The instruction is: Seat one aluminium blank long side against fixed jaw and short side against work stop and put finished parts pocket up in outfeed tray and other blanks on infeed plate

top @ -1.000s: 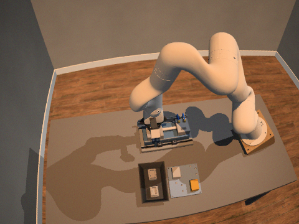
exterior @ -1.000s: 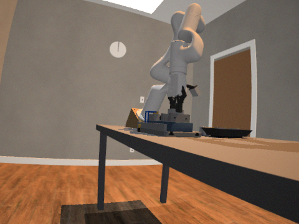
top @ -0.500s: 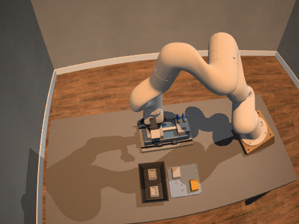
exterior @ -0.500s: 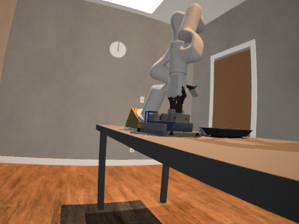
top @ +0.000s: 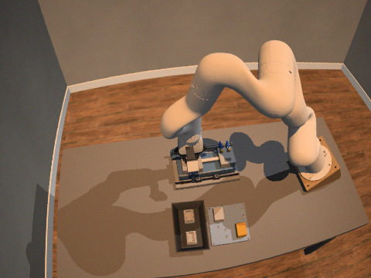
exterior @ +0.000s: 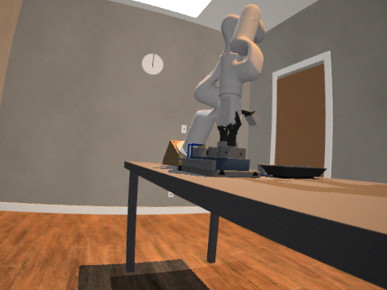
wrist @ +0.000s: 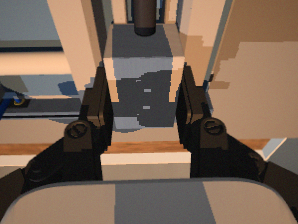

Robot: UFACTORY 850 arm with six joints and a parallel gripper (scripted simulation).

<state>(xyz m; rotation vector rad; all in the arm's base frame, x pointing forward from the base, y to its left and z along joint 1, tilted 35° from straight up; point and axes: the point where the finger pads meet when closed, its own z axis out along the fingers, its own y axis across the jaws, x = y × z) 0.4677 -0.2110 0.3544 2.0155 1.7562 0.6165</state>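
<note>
My hand is 70 mm past the vise, 10 mm to the right of it and 80 mm above it. Also, from my hand: brass blank 110 mm behind, 370 mm to the left, 100 mm below.
</note>
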